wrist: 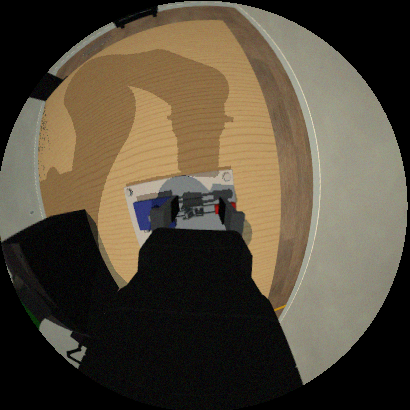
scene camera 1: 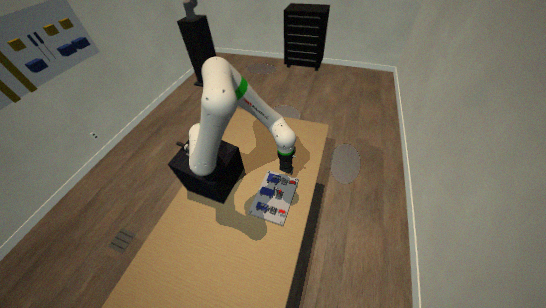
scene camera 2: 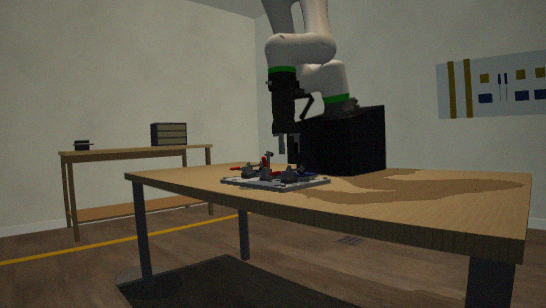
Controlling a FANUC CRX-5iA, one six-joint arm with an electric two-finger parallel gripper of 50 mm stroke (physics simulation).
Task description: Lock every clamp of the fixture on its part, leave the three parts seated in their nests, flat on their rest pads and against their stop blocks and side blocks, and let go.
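Frame: origin at the arm's base, x left, y back, z up, level; centimetres.
Where they show: gripper, fingertip midpoint: [wrist: 198, 204] [scene camera 1: 287, 172] [scene camera 2: 289, 153]; arm's base, link origin: [scene camera 2: 339, 113].
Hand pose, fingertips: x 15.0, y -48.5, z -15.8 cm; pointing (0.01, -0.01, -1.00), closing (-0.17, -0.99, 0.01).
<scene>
Things, the pixels of their centre, and the offset from my fingertips. "spot": a spot on its surface instead. Level surfaces: height alone.
- fixture plate, body centre: [wrist: 187, 251] [scene camera 2: 272, 181] [scene camera 1: 274, 195] dx -13.7, dy +4.6, dz -10.4 cm
- far blue part, body centre: [wrist: 154, 213] [scene camera 2: 303, 175] [scene camera 1: 273, 178] dx -2.7, dy +9.4, dz -8.3 cm
- middle blue part, body centre: [scene camera 1: 267, 191] dx -13.7, dy +9.8, dz -8.6 cm
- far clamp's red handle, surface spot: [scene camera 1: 292, 182] spot: dx -3.2, dy -4.4, dz -5.6 cm
- middle clamp's red handle, body centre: [scene camera 2: 263, 167] [scene camera 1: 280, 193] dx -13.7, dy +0.6, dz -5.2 cm
- wooden table, surface height: dz -11.2 cm
The fixture plate [scene camera 1: 288, 202] [scene camera 2: 280, 188] [wrist: 146, 191] lies on the table. It carries a far blue part [scene camera 1: 272, 178] [wrist: 144, 215], a middle blue part [scene camera 1: 266, 191] and a near blue part [scene camera 1: 262, 206]. The far clamp's red handle [scene camera 1: 292, 182] [wrist: 218, 208] and the near clamp's red handle [scene camera 1: 282, 212] lie low, pointing outward. The middle clamp's red handle [scene camera 1: 280, 192] [scene camera 2: 264, 161] stands upright, its arm raised. My gripper [scene camera 1: 286, 172] [scene camera 2: 287, 153] [wrist: 198, 204] is open and empty, above the far clamp. Exact contact of the parts with pads and blocks is too small to tell.
The black robot pedestal [scene camera 1: 207, 172] [scene camera 2: 345, 142] stands beside the fixture on the wooden table [scene camera 1: 200, 255] [scene camera 2: 425, 215]. In scene camera 2, a side bench [scene camera 2: 135, 149] stands at the back left. A black drawer cabinet [scene camera 1: 306, 37] stands by the far wall.
</scene>
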